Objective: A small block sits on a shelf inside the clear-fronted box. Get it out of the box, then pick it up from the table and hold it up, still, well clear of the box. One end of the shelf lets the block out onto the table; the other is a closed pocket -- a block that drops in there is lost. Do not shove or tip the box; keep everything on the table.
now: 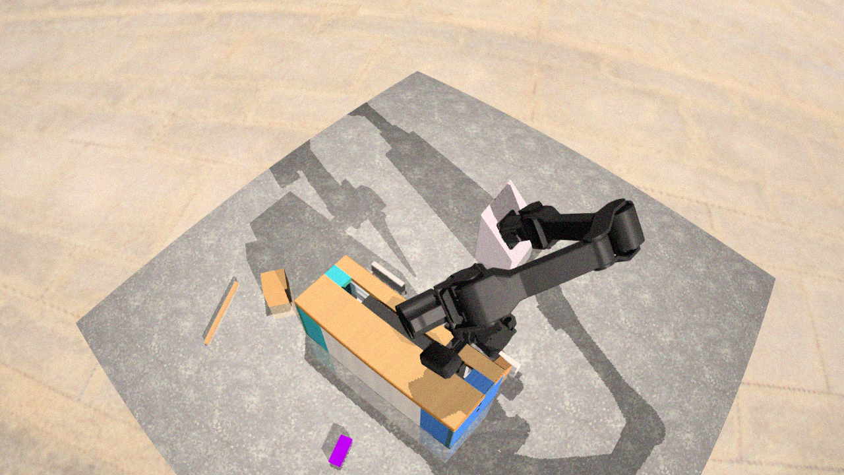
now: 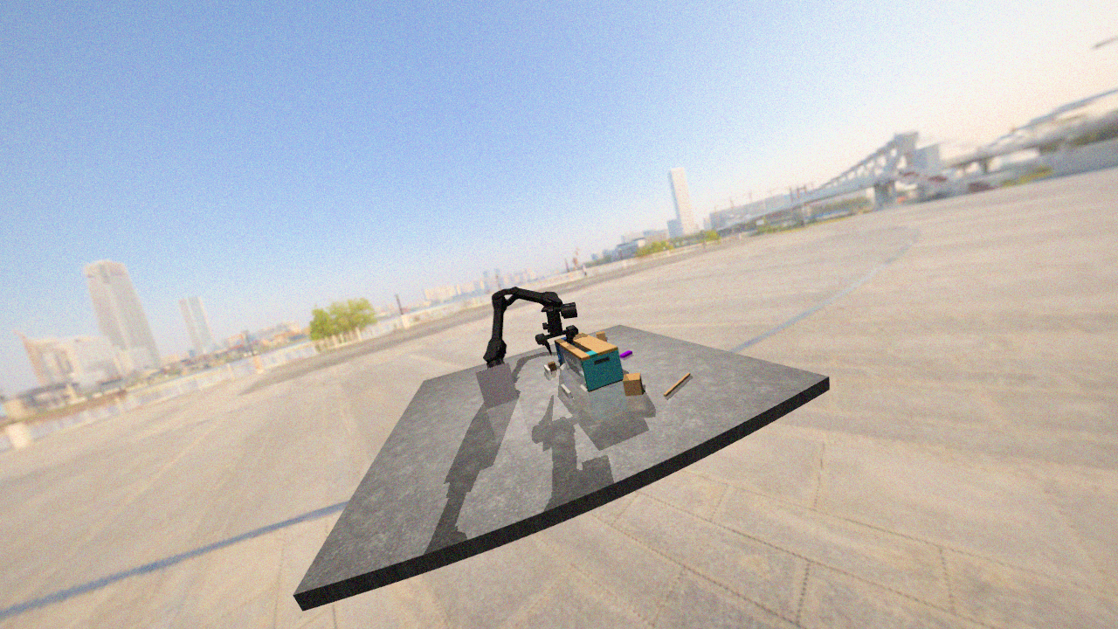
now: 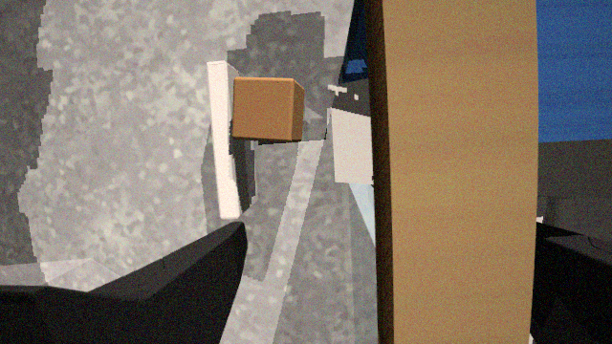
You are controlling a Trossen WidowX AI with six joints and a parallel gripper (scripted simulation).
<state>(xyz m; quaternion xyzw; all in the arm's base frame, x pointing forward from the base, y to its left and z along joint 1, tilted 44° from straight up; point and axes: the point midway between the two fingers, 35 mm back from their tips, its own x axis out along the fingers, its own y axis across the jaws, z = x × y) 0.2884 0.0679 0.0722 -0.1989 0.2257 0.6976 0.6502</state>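
Right now my gripper tip is 60 mm above the tan block, 40 mm to the right of it and 10 mm past it. The rest, counted from my gripper tip: thin wooden stick: 490 mm to the right, 250 mm ahead, 80 mm below; then tan-topped box: 120 mm to the right, 30 mm below, 30 mm ahead.
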